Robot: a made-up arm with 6 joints.
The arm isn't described. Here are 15 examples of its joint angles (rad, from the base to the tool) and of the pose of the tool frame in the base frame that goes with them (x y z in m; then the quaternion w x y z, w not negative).
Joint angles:
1: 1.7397 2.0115 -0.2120 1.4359 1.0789 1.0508
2: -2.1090 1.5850 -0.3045 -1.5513 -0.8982 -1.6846
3: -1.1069 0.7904 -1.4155 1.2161 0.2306 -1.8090
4: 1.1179 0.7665 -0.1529 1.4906 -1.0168 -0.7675
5: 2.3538 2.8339 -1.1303 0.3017 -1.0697 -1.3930
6: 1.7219 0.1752 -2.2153 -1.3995 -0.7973 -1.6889
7: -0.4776 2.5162 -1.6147 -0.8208 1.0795 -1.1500
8: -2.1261 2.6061 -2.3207 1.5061 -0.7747 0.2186
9: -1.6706 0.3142 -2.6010 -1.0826 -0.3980 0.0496
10: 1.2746 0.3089 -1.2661 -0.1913 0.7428 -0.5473
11: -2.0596 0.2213 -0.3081 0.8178 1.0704 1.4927
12: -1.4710 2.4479 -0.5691 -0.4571 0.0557 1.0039
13: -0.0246 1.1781 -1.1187 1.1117 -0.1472 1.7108
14: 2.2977 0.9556 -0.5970 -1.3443 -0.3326 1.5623
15: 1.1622 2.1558 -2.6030 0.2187 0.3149 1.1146
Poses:
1: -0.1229 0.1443 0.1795 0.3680 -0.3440 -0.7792 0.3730
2: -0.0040 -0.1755 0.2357 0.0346 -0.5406 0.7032 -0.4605
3: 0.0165 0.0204 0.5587 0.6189 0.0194 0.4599 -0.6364
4: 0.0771 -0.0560 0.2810 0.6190 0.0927 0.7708 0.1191
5: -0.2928 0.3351 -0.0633 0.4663 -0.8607 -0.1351 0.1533
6: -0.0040 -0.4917 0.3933 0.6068 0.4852 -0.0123 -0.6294
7: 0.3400 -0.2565 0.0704 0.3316 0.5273 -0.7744 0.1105
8: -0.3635 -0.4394 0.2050 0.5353 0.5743 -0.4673 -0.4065
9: 0.0906 0.5248 0.4087 0.1215 -0.2995 -0.3945 -0.8602
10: -0.0284 -0.1420 0.4290 0.7830 -0.4599 0.3699 0.1964
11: 0.1139 0.0629 0.2055 0.4012 0.8345 -0.2398 0.2918
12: 0.0219 -0.2465 0.0150 0.1263 -0.8377 -0.5290 -0.0492
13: 0.1812 -0.0189 0.4662 0.1714 0.6716 0.0518 0.7189
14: -0.0932 0.0519 0.3591 0.0706 -0.7072 0.3021 0.6353
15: 0.1809 0.4366 0.4807 0.2323 0.0237 0.6224 0.7470
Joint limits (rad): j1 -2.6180..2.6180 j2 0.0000..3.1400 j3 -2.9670..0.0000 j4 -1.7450..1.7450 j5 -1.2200..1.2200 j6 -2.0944..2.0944
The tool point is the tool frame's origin. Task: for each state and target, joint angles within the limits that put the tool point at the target. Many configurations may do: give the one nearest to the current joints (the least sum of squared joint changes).
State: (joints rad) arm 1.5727 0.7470 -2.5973 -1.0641 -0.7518 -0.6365
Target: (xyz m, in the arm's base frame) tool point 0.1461 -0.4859 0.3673
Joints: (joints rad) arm 2.0290 0.4579 -2.8582 -0.9976 -1.1234 -0.6365
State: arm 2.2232 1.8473 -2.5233 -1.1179 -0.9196 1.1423
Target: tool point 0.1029 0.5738 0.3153
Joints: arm 1.3518 2.5990 -2.7014 -1.0191 -0.2607 1.1423
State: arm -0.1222 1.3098 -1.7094 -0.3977 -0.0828 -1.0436
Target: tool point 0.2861 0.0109 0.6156
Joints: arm 0.0076 1.6555 -2.1354 -0.3896 -0.2104 -1.0436
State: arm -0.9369 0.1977 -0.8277 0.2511 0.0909 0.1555
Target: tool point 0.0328 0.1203 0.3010
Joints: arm -1.6508 0.0516 -0.6308 0.4892 0.4578 0.1555
